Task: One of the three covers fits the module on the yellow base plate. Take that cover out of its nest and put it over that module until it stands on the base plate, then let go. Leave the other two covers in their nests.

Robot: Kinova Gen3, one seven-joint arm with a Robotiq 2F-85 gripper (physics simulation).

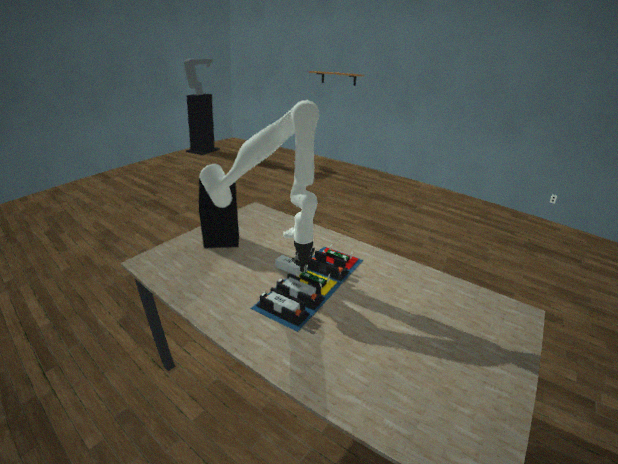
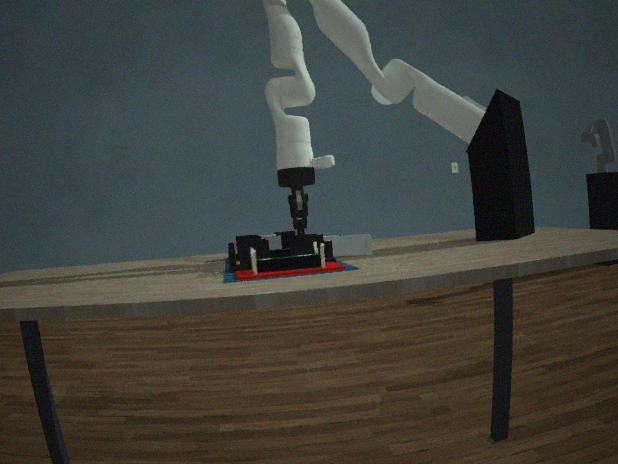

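Pixels of known places: gripper, fingertip midpoint: (image 1: 303, 271); arm's base, origin of the base link: (image 1: 222, 197) (image 2: 485, 133).
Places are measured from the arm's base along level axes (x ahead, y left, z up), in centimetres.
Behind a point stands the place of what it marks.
The yellow base plate (image 1: 327, 288) {x 58.1, y -4.9, z -24.2 cm} bears a green module (image 1: 313, 278) {x 51.2, y -4.3, z -22.2 cm}. One light grey cover (image 1: 287, 264) {x 38.1, y -3.4, z -20.6 cm} (image 2: 352, 245) {x 36.0, y 1.7, z -22.5 cm} is out of its nest, beside the module's arm-base side, and reaches past the blue board; whether it touches the module is hidden. Two grey covers sit in black nests: one cover (image 1: 280, 302) {x 49.6, y -26.3, z -19.9 cm} at the near end, another cover (image 1: 298, 287) {x 50.6, y -15.4, z -19.8 cm} beside the yellow plate. A black nest (image 1: 326, 267) {x 53.4, y 3.0, z -20.2 cm} between the yellow and red plates shows no cover. My gripper (image 1: 303, 269) {x 45.4, y -2.4, z -22.2 cm} (image 2: 299, 231) points down, shut and empty, low near the loose cover's end and the module; its exact contact is hidden.
A red base plate (image 1: 353, 263) {x 59.9, y 17.8, z -24.3 cm} (image 2: 290, 272) {x 52.1, y 22.9, z -24.2 cm} with a green module (image 1: 336, 255) {x 51.5, y 17.1, z -22.5 cm} and pale upright posts is at the far end of the blue board (image 1: 299, 326) {x 59.3, y -29.1, z -24.6 cm} (image 2: 229, 278) {x 61.5, y 19.2, z -24.6 cm}. The black arm pedestal (image 1: 220, 225) {x 0.6, y -3.3, z -12.7 cm} (image 2: 502, 190) {x 1.8, y 7.6, z -13.9 cm} stands on the wooden table (image 1: 425, 390) {x 106.5, y -34.3, z -24.8 cm}.
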